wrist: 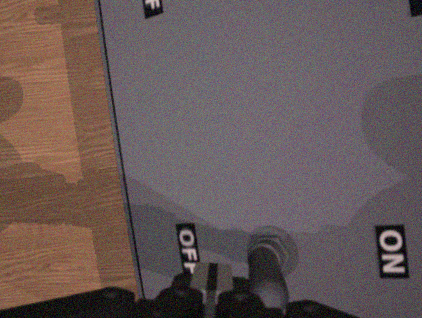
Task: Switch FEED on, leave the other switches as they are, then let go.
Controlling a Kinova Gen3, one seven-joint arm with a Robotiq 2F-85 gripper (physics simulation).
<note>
The picture shows: my gripper and a grey panel.
</note>
